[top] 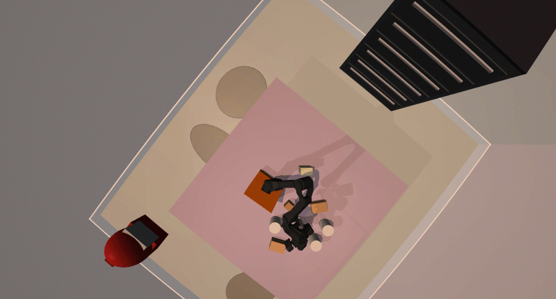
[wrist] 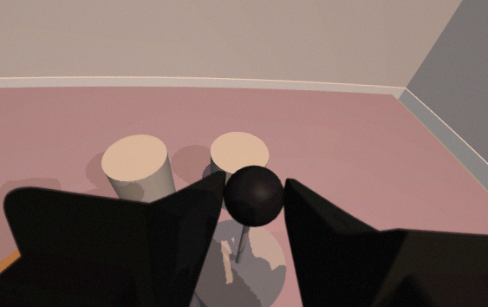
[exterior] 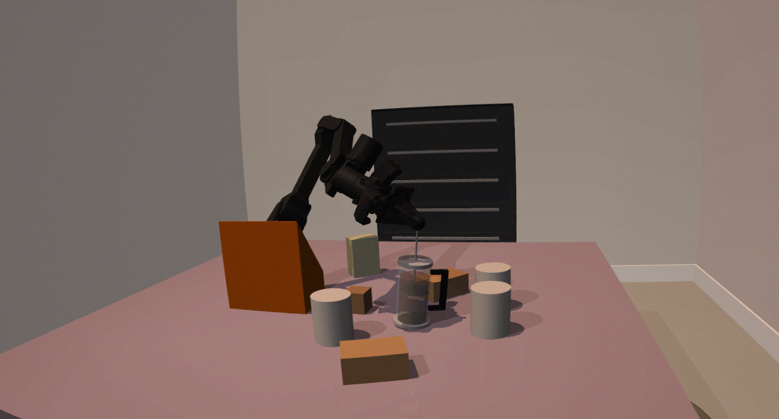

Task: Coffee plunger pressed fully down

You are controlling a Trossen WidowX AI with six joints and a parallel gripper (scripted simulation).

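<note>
Right now my gripper tip is 110 mm above the glass coffee press and 10 mm to the right of it.
</note>
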